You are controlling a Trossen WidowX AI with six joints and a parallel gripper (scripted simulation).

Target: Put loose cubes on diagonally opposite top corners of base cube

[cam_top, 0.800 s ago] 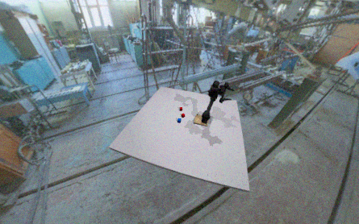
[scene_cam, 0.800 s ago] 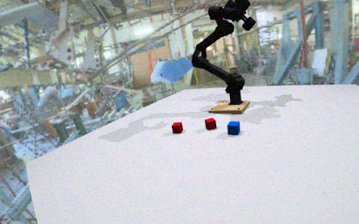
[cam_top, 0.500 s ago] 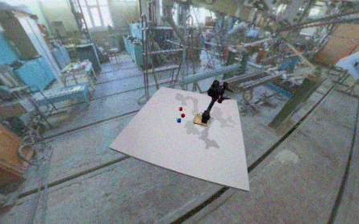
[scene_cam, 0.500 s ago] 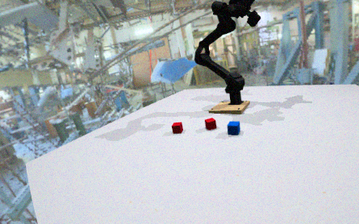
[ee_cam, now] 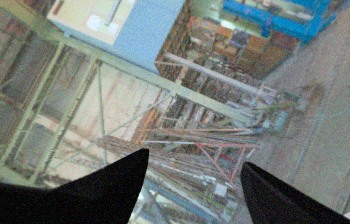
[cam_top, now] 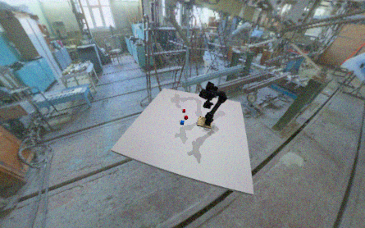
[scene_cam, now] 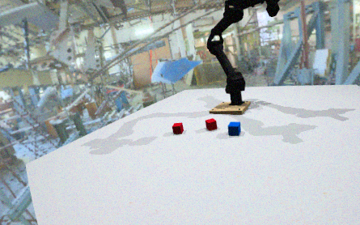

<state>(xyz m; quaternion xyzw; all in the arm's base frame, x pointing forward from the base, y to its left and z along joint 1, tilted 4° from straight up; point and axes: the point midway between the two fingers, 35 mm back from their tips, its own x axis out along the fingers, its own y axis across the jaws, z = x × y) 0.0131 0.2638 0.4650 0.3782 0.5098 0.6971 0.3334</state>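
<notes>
My gripper tip is now 30 cm short of the blue base cube, 15 cm to the left of it and 48 cm above it.
</notes>
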